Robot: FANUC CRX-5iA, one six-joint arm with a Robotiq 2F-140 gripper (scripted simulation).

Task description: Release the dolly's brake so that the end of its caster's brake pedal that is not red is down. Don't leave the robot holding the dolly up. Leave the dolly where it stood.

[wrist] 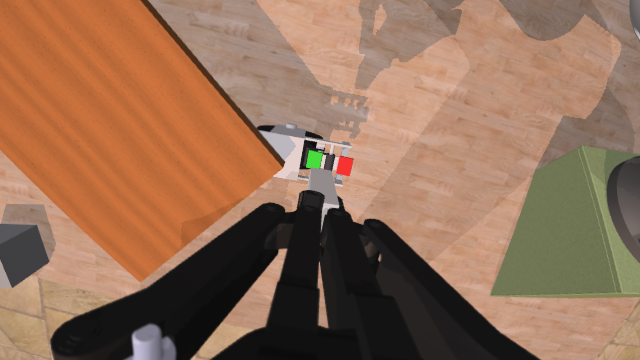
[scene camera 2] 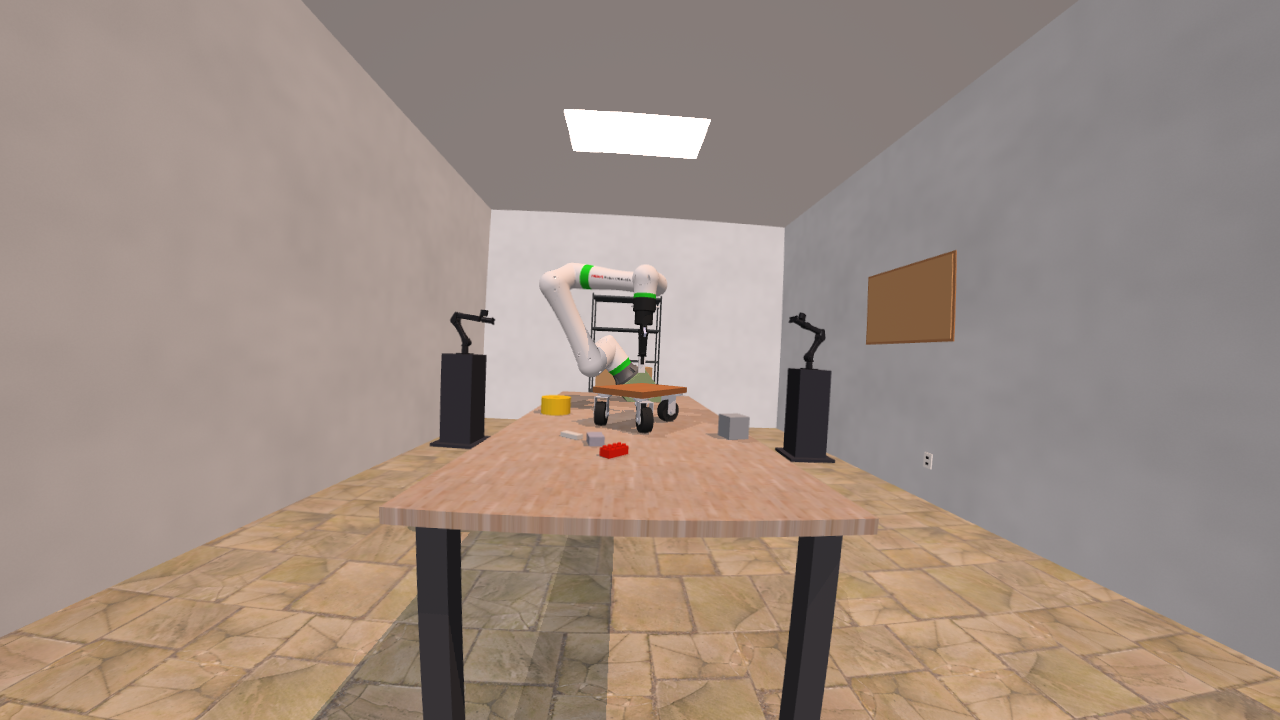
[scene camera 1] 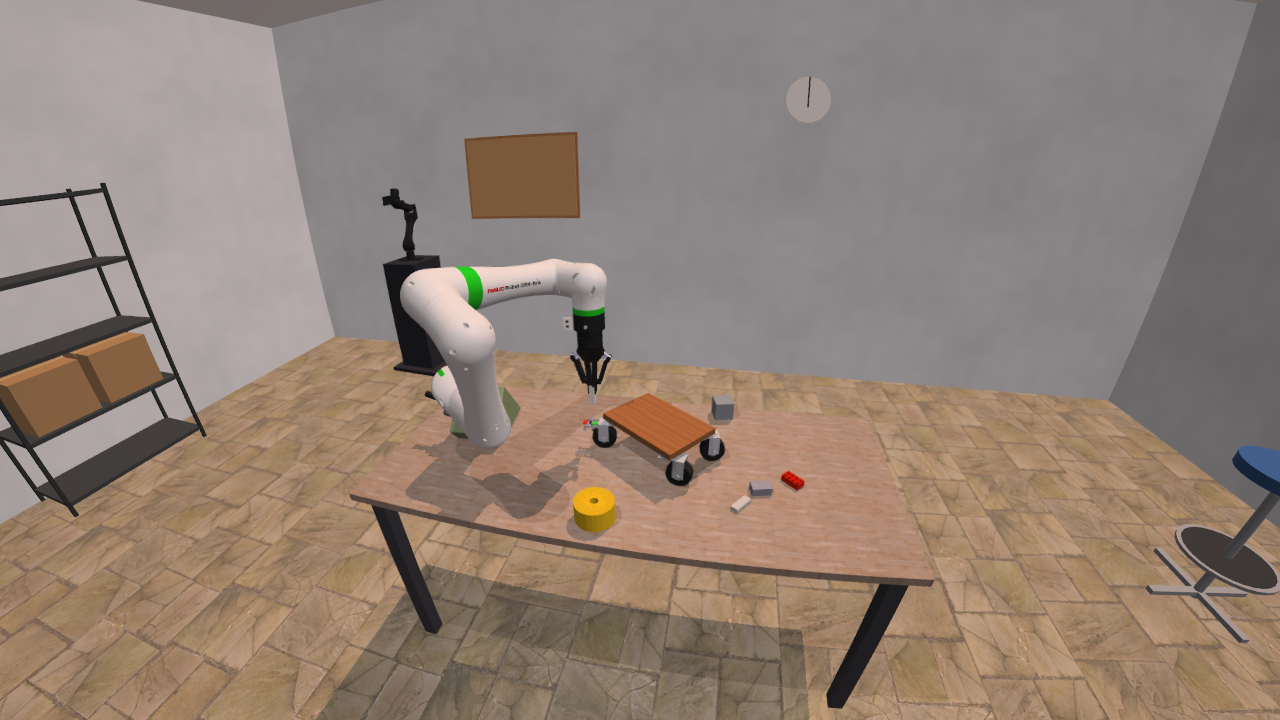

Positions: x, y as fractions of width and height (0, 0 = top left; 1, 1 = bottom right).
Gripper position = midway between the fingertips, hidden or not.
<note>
I see my gripper (wrist: 0.50, 0.52), a yellow ring (scene camera 1: 0.46, 0.72) and a grey cube (scene camera 2: 0.57, 0.59).
The wrist view misses the yellow ring: it is out of frame.
</note>
